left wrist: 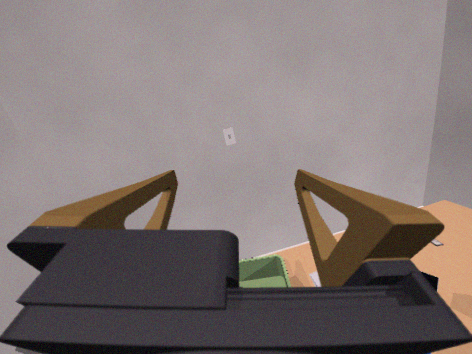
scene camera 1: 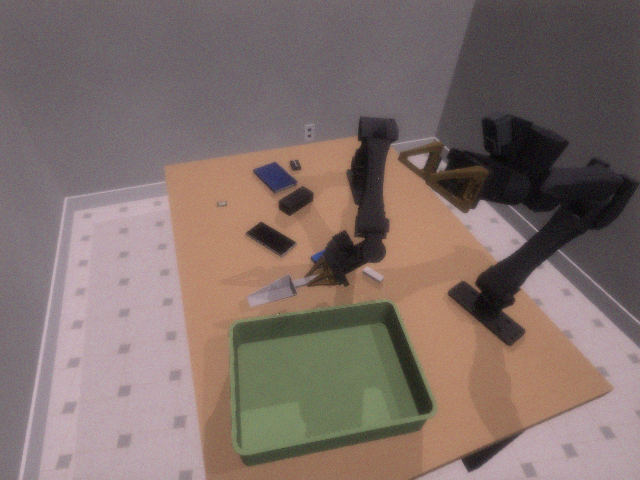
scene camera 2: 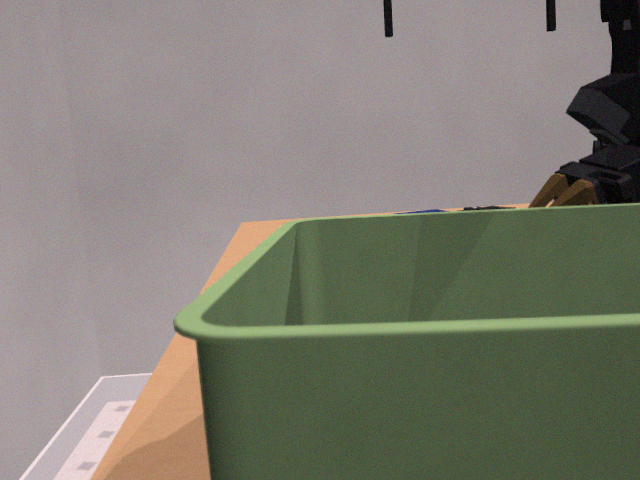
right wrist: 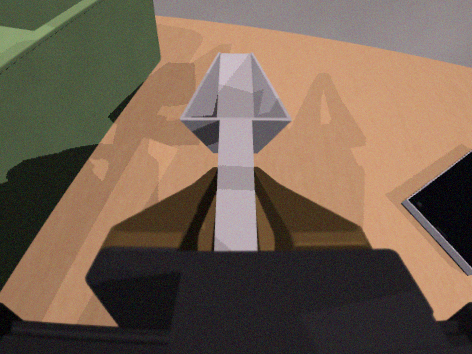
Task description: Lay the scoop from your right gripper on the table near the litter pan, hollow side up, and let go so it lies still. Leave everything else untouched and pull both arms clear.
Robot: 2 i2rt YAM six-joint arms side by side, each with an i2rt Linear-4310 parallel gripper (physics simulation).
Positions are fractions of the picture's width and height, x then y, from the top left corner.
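A green litter pan (right wrist: 0.16, 0.21) is part of the scene, together with a dark blue book (scene camera 1: 0.43, 0.37), a black phone (scene camera 1: 0.42, 0.50) and a grey scoop (scene camera 1: 0.44, 0.60), the scoop (right wrist: 0.50, 0.31) being visible in a further view. Scene camera 2 does not show the grey scoop, hidden by the green litter pan. Scene camera 2 does not show the black phone, hidden by the green litter pan. The left gripper (scene camera 1: 0.64, 0.35), (left wrist: 0.50, 0.50) is visible, and so is the right gripper (scene camera 1: 0.48, 0.59), (right wrist: 0.50, 0.50).
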